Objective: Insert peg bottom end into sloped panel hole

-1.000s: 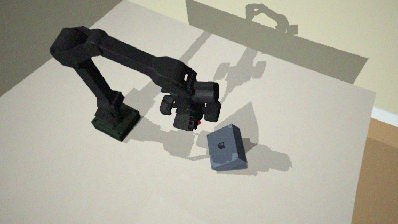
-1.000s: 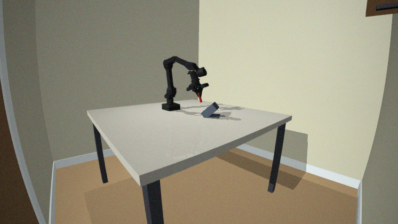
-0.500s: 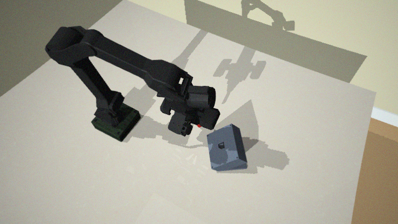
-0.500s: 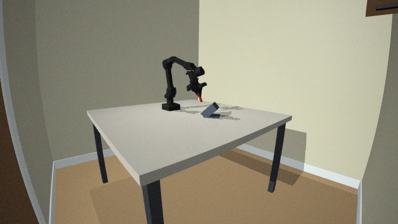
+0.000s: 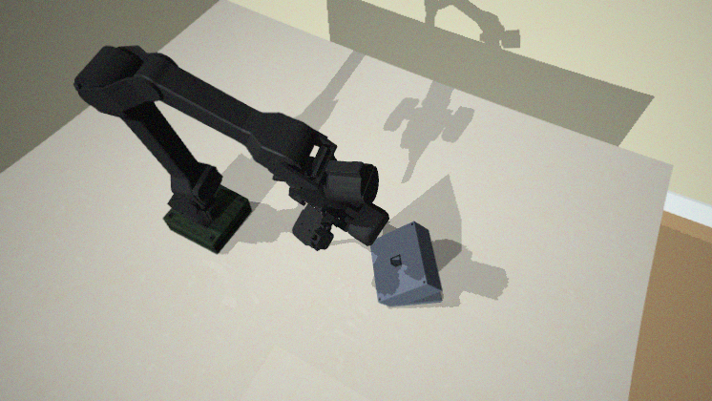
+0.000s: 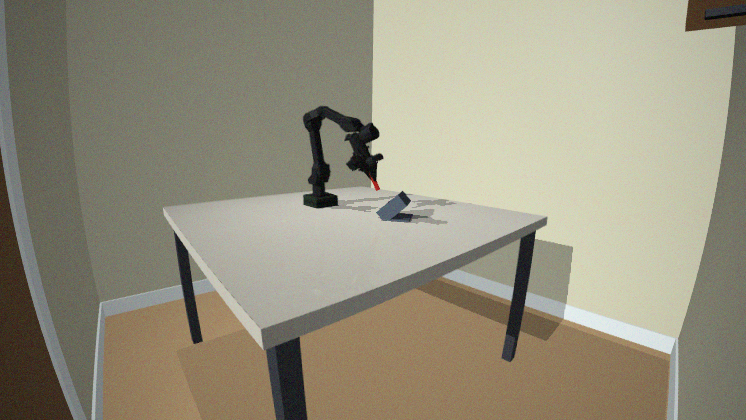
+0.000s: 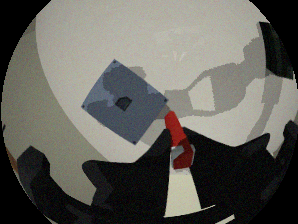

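Now: the sloped panel 11 cm ahead of my gripper tip, 9 cm below it and 1 cm to the left of it. Also, from my gripper tip: red peg: 2 cm above, 1 cm behind.
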